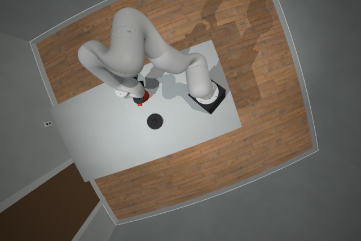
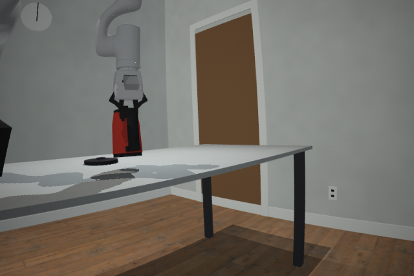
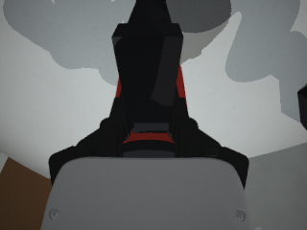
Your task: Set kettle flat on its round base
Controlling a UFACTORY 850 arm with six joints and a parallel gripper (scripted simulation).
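My hand is 5 cm above the red kettle, 2 cm to the right of it and 1 cm short of it. From my hand the other things lie so: black round base 31 cm to the left, 18 cm below, 2 cm ahead.
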